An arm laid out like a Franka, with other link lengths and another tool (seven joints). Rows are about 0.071 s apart.
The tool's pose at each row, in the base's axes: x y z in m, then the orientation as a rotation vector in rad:
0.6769 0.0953 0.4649 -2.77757 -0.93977 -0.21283
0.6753 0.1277 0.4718 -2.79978 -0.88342 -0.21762
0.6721 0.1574 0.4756 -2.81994 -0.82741 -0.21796
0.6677 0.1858 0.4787 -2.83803 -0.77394 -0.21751
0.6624 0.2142 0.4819 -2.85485 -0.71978 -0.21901
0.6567 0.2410 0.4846 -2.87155 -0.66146 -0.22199
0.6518 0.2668 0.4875 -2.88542 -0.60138 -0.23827
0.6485 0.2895 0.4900 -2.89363 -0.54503 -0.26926
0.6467 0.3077 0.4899 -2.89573 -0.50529 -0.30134
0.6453 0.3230 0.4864 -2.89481 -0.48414 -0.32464
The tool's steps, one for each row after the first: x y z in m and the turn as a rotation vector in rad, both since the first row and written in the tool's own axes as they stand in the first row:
0.0190 -0.0272 0.0008 -0.00876 0.00462 0.03999
0.0346 -0.0528 0.0039 -0.01556 0.00677 0.07965
0.0483 -0.0780 0.0072 -0.02176 0.00840 0.11727
0.0613 -0.1038 0.0104 -0.02817 0.01142 0.15494
0.0730 -0.1285 0.0137 -0.03524 0.01563 0.19510
0.0848 -0.1519 0.0166 -0.04432 0.02879 0.23501
0.0959 -0.1720 0.0193 -0.05411 0.05201 0.27069
0.1051 -0.1872 0.0235 -0.06147 0.07565 0.29471
0.1122 -0.1995 0.0304 -0.06576 0.09265 0.30683

